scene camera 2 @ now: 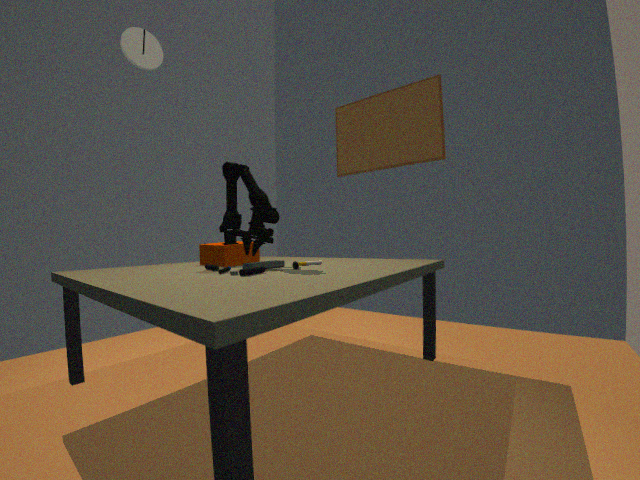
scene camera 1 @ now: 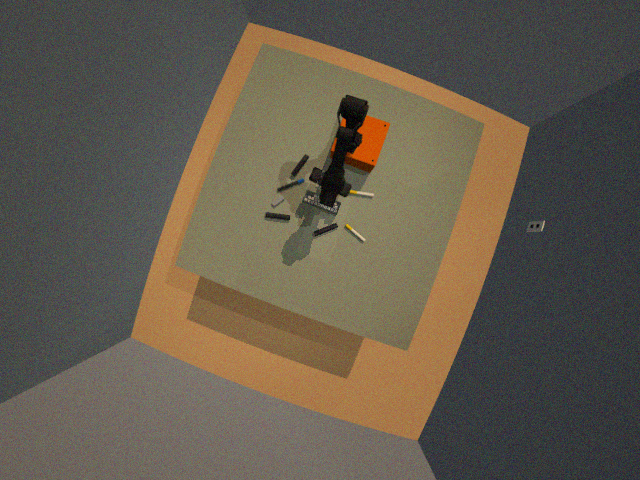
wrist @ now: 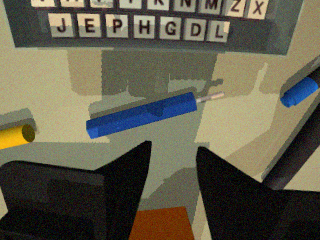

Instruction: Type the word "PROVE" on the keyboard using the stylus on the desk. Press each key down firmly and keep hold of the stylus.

Labels:
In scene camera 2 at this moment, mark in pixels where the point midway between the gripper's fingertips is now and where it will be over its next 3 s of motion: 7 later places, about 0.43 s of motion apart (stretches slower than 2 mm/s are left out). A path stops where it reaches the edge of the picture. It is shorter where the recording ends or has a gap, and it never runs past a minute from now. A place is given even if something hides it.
My gripper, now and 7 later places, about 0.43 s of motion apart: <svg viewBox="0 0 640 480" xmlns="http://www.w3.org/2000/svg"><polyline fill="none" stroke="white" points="249,255 250,254 251,252 251,254 251,256 251,259 251,262 251,265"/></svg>

